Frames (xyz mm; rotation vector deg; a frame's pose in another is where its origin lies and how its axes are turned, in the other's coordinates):
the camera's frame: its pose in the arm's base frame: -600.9 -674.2 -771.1 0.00 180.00 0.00
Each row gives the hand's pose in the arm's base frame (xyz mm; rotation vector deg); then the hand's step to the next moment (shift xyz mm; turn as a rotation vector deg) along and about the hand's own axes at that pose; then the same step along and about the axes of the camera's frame.
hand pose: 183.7 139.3 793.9 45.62 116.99 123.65
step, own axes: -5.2 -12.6 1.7 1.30 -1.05 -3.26
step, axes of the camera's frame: -1.4 1.0 13.6 2.76 -2.35 0.53
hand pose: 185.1 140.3 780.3 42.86 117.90 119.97
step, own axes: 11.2 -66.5 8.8 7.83 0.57 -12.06
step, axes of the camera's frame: 23.2 17.5 61.5 11.70 -7.77 -3.12
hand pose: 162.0 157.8 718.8 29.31 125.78 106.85
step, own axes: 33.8 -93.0 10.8 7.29 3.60 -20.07
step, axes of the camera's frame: 38.3 10.5 91.3 13.89 -14.85 -7.45
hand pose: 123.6 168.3 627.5 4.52 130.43 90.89
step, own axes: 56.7 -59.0 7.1 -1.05 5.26 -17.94
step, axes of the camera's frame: 41.2 -1.1 71.1 5.69 -14.41 -10.52
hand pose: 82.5 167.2 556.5 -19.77 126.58 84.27
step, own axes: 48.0 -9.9 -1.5 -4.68 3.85 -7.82
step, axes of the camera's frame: 37.3 -3.1 31.7 -0.46 -5.85 -7.96
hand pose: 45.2 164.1 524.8 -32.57 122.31 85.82
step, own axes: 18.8 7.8 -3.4 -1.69 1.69 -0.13
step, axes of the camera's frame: 20.1 -2.0 4.2 -0.37 0.53 -2.31
